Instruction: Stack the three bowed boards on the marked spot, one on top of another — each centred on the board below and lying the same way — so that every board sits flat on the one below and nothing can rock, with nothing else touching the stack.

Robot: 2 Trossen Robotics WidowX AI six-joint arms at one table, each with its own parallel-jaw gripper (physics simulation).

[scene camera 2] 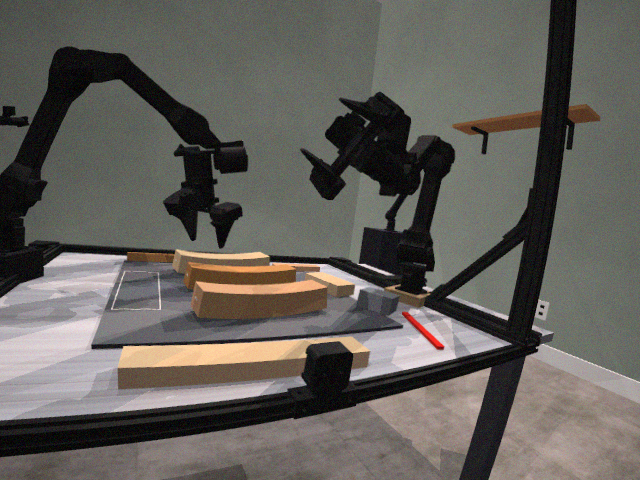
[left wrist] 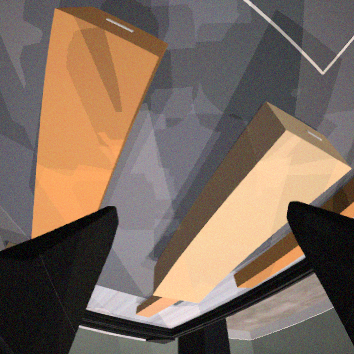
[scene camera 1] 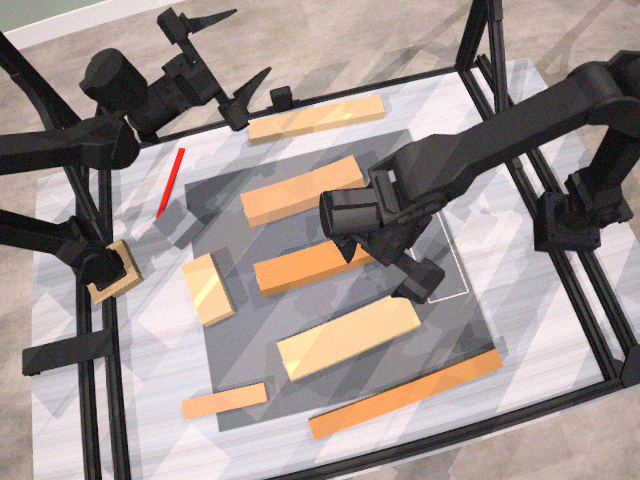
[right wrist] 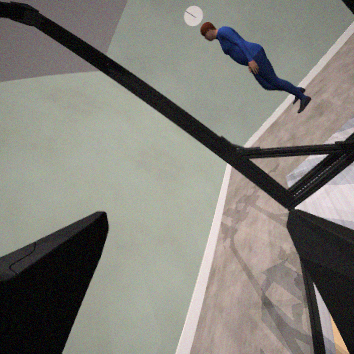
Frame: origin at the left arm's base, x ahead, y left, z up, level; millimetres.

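Seen in the pictures: left gripper, fingertip midpoint: point(scene camera 2: 207, 244) point(left wrist: 202, 212) point(scene camera 1: 370, 278); right gripper, fingertip midpoint: point(scene camera 2: 320, 125) point(scene camera 1: 254, 39) point(right wrist: 198, 219); left arm's base at its link origin: point(scene camera 2: 2, 248) point(scene camera 1: 572, 218); right arm's base at its link origin: point(scene camera 2: 410, 290) point(scene camera 1: 107, 270).
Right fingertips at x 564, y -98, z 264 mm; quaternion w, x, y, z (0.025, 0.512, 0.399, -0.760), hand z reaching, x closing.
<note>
Offsets run from my right fingertips to a thing's top centre.
Three bowed boards lie apart, roughly parallel, on the dark mat: a peach one @(56 mm back, 89 mm left, 264 mm down) point(scene camera 1: 305, 191) point(scene camera 2: 258, 302), an orange one @(112 mm back, 227 mm left, 264 mm down) point(scene camera 1: 302, 268) point(scene camera 2: 237, 275) point(left wrist: 95, 125) and a pale yellow one @(180 mm back, 355 mm left, 264 mm down) point(scene camera 1: 346, 338) point(scene camera 2: 222, 259) point(left wrist: 240, 215). The marked spot, a white outline point(scene camera 1: 454, 253) point(scene camera 2: 160, 289) point(left wrist: 322, 73), holds no board; the left arm hides part of it in scene camera 1. My left gripper point(scene camera 1: 373, 279) point(scene camera 2: 207, 242) point(left wrist: 202, 212) is open and empty, pointing down above the boards. My right gripper point(scene camera 1: 253, 38) point(scene camera 2: 321, 124) point(right wrist: 198, 219) is open and empty, raised high.
A long pale beam @(50 mm back, 104 mm right, 297 mm down) point(scene camera 1: 315, 119) point(scene camera 2: 242, 359), a pale block @(93 mm ahead, 306 mm left, 288 mm down) point(scene camera 1: 206, 289) point(scene camera 2: 330, 283), a grey block @(186 mm ahead, 184 mm left, 276 mm down) point(scene camera 1: 180, 224) point(scene camera 2: 377, 300), a red stick @(244 mm ahead, 81 mm left, 315 mm down) point(scene camera 1: 171, 180) point(scene camera 2: 422, 330), a short peach strip @(18 mm ahead, 495 mm left, 299 mm down) point(scene camera 1: 224, 400) and a long orange strip @(286 mm back, 437 mm left, 292 mm down) point(scene camera 1: 408, 395) point(scene camera 2: 149, 256) lie around the boards.
</note>
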